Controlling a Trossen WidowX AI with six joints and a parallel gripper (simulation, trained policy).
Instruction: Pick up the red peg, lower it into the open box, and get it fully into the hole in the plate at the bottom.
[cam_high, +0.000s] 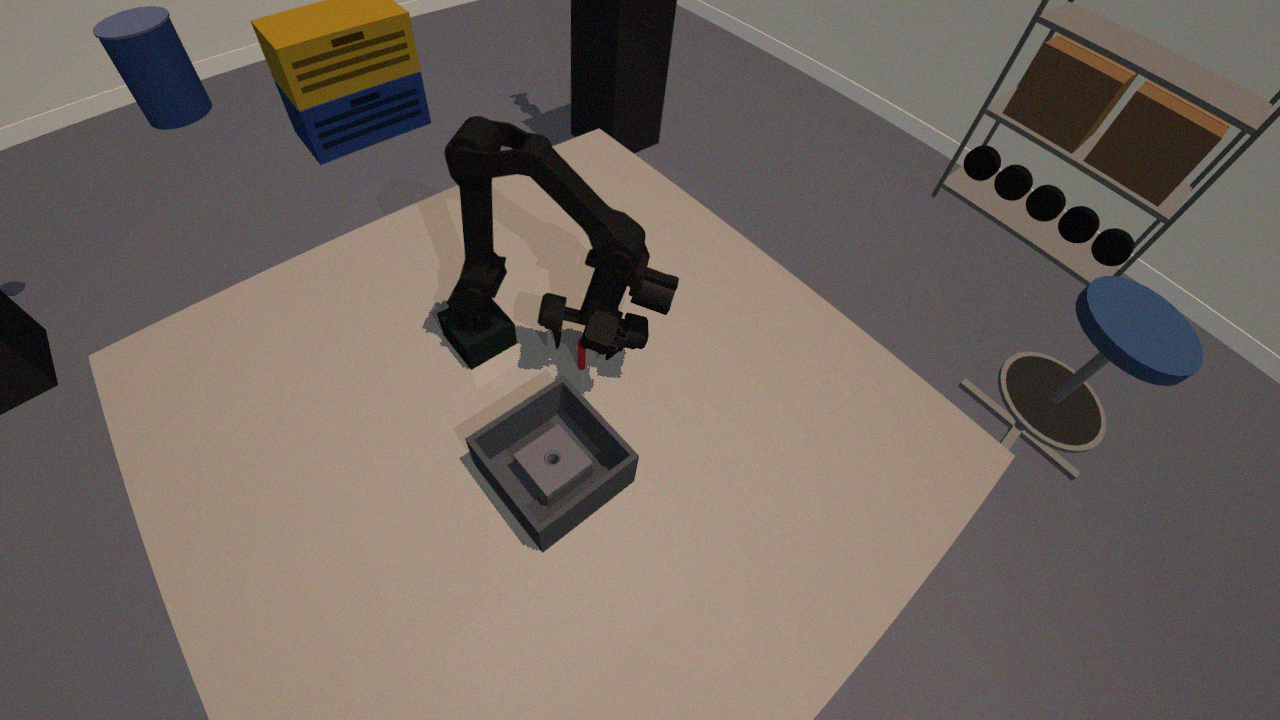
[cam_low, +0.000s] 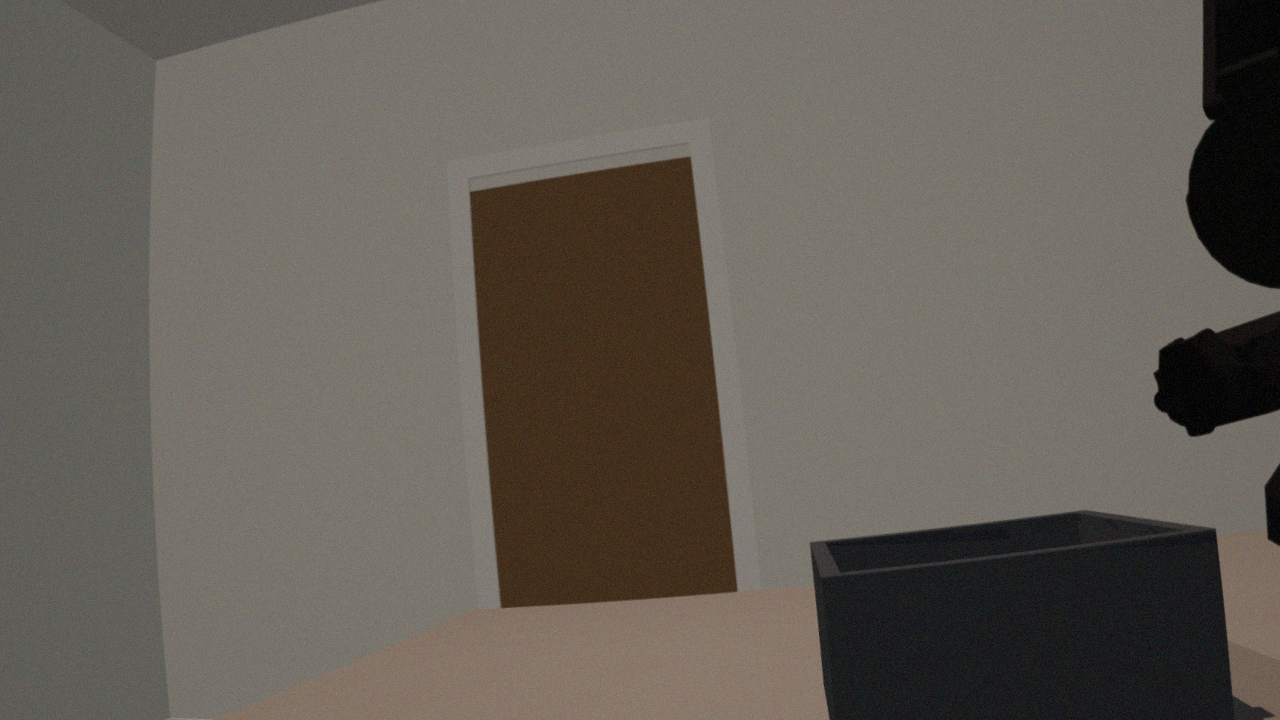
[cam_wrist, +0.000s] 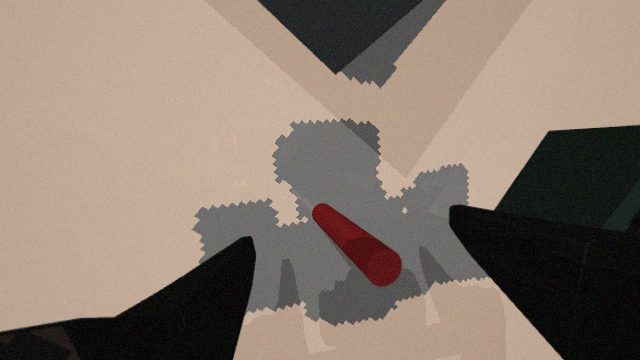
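My gripper tip is 10 mm past the red peg and 20 mm above it. From my gripper tip the other things lie so: grey plate 140 mm ahead, 170 mm to the right, 10 mm below; then grey box 140 mm ahead, 170 mm to the right, 30 mm below.
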